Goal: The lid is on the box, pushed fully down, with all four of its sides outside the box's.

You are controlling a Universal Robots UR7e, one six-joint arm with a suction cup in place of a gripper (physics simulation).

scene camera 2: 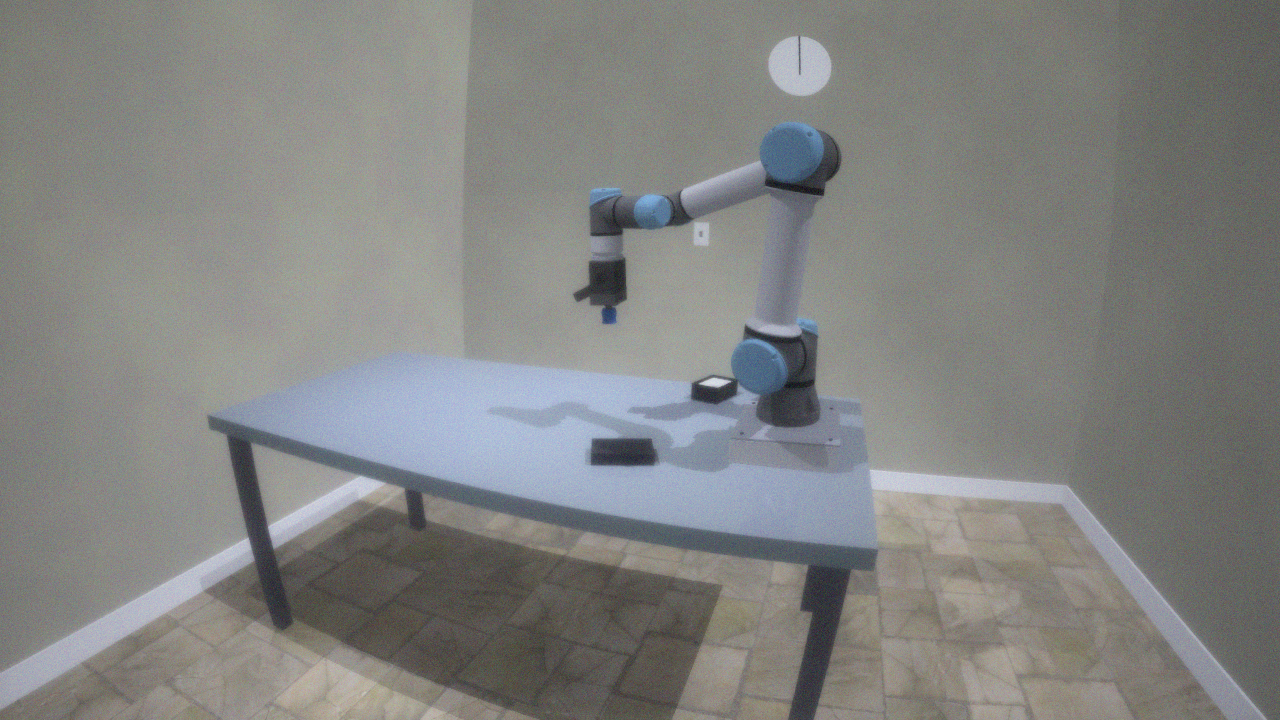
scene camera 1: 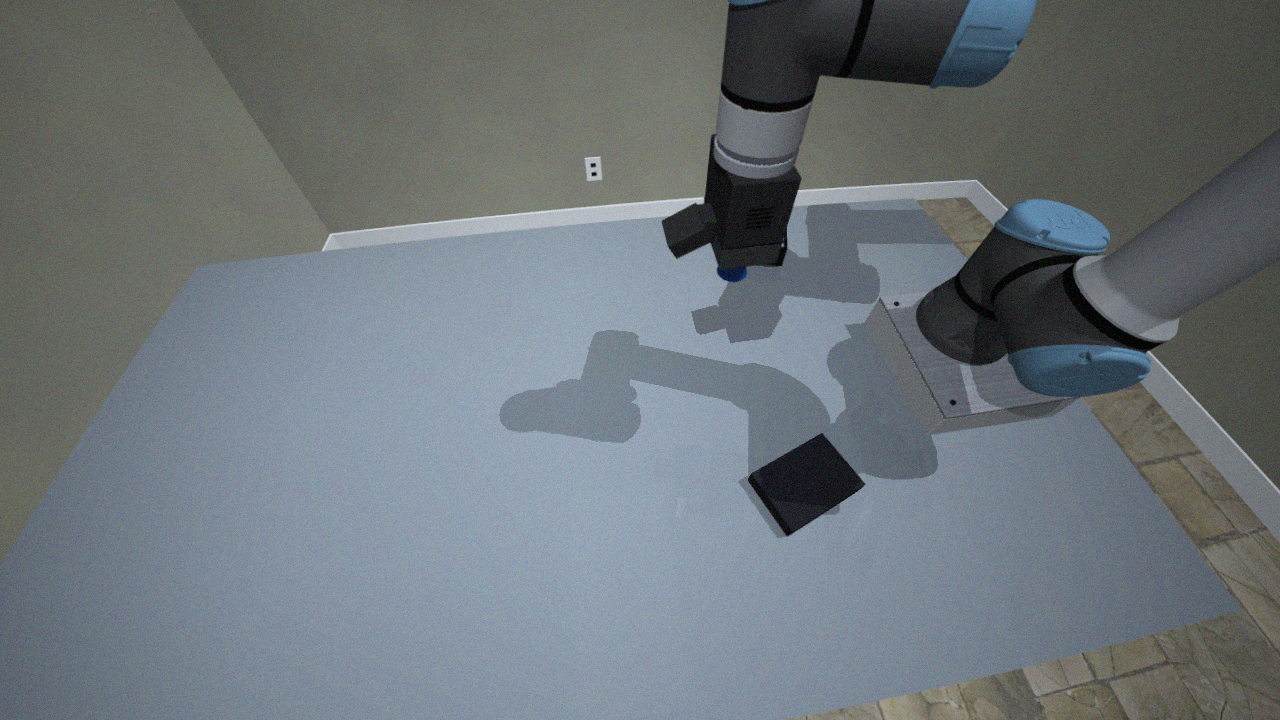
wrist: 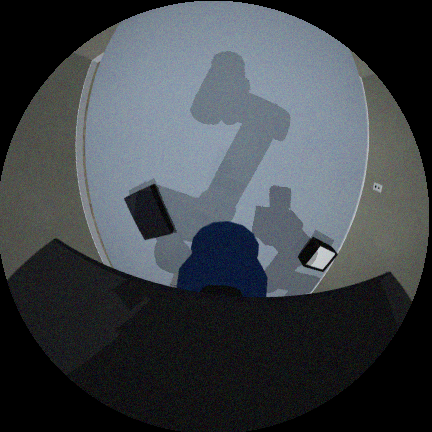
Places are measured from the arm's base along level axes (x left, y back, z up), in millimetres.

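Where they show: hand, tool point: (scene camera 2: 609,322) (scene camera 1: 731,270) (wrist: 224,252); arm's base, link origin: (scene camera 2: 788,415) (scene camera 1: 962,326).
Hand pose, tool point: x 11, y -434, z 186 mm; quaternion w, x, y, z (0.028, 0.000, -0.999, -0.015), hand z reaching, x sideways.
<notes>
Each offset is from my tool point to the top centre of the thing. Level surfaces: height alone.
The lid {dz -230, dx +186, dy +99 mm} (scene camera 1: 807,483) (scene camera 2: 623,450) (wrist: 149,212), a dark, closed-topped rectangular slab, lies on the table apart from the box, in front of the robot's base in scene camera 2. The box {dz -209, dx -343, dy +201 mm} (scene camera 2: 705,394) (wrist: 308,253) is black with a pale inside and stands open-topped near the table's far edge. It does not show in scene camera 1, where the arm's tool covers part of that edge. My gripper, a blue suction cup (scene camera 1: 732,274) (scene camera 2: 608,316) (wrist: 223,255), points down high above the table, touching neither lid nor box, with nothing on it.
The blue-grey table {dz -257 mm} (scene camera 1: 358,501) (scene camera 2: 402,394) (wrist: 165,100) carries the robot's base plate (scene camera 1: 930,394) (scene camera 2: 751,429) at its right in the scene views. The box stands beyond this base in scene camera 2. Walls rise behind the table. Arm shadows fall across the table top.
</notes>
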